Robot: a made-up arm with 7 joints.
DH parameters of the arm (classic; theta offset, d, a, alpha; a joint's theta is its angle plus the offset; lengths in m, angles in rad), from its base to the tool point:
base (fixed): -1.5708 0.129 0 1.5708
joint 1: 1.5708 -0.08 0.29 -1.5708
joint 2: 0 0.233 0.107 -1.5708
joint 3: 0 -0.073 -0.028 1.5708
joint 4: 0 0.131 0.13 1.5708
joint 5: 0 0.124 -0.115 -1.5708
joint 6: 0 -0.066 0.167 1.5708
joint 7: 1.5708 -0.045 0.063 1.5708
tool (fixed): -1.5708 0.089 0 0
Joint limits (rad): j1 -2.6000..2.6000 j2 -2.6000..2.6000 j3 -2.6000..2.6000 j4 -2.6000..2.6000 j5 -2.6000..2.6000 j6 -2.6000..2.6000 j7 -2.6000..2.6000
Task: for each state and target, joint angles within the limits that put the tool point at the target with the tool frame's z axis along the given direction. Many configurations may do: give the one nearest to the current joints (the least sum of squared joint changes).
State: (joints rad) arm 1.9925 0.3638 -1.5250 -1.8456 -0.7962 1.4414 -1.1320
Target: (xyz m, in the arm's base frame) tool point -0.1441 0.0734 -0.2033 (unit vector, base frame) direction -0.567 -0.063 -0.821
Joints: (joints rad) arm 2.1198 0.1201 -1.6982 -2.5034 -0.9095 1.3579 -0.4042
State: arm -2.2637 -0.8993 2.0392 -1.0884 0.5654 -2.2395 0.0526
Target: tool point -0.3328 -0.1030 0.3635 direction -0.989 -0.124 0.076
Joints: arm -1.7185 -1.2287 2.6000 -0.6536 0.8464 -1.6499 0.7716
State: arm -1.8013 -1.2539 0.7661 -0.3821 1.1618 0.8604 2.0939
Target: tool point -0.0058 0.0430 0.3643 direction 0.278 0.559 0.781
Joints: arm -0.9257 -1.8000 1.0854 -0.5286 1.0087 1.1036 2.2043
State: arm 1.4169 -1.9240 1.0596 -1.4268 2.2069 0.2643 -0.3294
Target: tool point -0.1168 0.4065 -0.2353 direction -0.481 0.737 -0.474
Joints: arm 1.0179 -1.5568 0.7473 -1.4138 2.3110 -0.1274 -0.3282
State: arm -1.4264 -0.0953 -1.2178 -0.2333 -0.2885 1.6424 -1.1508
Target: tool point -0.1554 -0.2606 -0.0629 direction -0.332 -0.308 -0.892
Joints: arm -2.3081 -0.5110 -1.5407 0.5448 0.1999 2.5516 -0.9593
